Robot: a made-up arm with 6 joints. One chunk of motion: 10 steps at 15 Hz.
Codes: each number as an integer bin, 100 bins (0 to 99) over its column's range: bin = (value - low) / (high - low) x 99, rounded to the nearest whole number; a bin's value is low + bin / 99 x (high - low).
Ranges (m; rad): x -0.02..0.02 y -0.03..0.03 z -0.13..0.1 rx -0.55..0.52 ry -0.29..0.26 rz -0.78..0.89
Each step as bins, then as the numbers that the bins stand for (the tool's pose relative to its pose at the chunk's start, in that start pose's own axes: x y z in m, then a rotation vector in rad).
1 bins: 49 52 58 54 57 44
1 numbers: -0.0002 0.0015 0.0047 0.0336 0.0267 -0.0378
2 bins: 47 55 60 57 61 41
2 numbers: -0.0010 0.0033 0.0094 0.0661 0.0489 -0.0884
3 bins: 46 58 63 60 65 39
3 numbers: -0.0014 0.0052 0.0164 0.0985 0.0711 -0.1221
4 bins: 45 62 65 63 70 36
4 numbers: -0.0018 0.0076 0.0210 0.1309 0.0989 -0.1727
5 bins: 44 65 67 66 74 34
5 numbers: -0.0022 0.0094 0.0257 0.1633 0.1211 -0.2065
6 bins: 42 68 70 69 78 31
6 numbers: -0.0030 0.0112 0.0326 0.1958 0.1433 -0.2571
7 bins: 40 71 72 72 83 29
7 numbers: -0.0038 0.0130 0.0373 0.2282 0.1711 -0.2908
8 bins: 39 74 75 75 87 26
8 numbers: -0.0042 0.0148 0.0442 0.2606 0.1933 -0.3414
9 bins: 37 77 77 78 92 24
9 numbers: -0.0051 0.0167 0.0489 0.2930 0.2211 -0.3752
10 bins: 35 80 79 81 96 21
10 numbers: -0.0059 0.0185 0.0535 0.3255 0.2433 -0.4258
